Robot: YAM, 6 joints.
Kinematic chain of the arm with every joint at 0, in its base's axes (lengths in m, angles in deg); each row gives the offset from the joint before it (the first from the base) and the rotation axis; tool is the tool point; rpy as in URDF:
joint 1: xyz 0 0 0.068 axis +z
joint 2: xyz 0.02 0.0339 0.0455 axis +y
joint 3: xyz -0.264 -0.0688 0 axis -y
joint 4: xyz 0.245 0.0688 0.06 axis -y
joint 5: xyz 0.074 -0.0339 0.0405 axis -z
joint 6: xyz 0.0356 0 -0.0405 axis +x
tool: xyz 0 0 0 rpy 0 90 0
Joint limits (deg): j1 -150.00..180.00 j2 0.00..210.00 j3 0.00..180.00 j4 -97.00..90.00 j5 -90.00..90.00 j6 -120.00..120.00
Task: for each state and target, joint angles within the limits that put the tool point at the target. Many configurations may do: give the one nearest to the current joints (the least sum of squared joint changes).
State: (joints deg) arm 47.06 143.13 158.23 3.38 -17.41 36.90
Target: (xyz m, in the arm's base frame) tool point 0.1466 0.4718 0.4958
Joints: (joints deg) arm 71.17 129.13 151.15 -5.70 -22.39 36.90
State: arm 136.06 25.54 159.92 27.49 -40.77 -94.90
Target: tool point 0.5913 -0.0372 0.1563
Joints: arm 178.55 8.62 169.62 30.24 -38.65 -94.90
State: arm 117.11 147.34 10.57 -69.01 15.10 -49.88
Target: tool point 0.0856 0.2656 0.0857
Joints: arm 74.92 116.64 61.09 -60.95 22.39 -49.88
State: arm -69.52 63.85 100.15 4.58 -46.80 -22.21
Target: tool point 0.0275 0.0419 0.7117
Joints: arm -93.35 69.79 141.13 15.06 -44.63 -22.21
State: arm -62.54 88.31 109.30 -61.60 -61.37 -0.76
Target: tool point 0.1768 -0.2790 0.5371
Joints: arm -62.89 99.10 131.07 -42.97 -58.09 -0.76
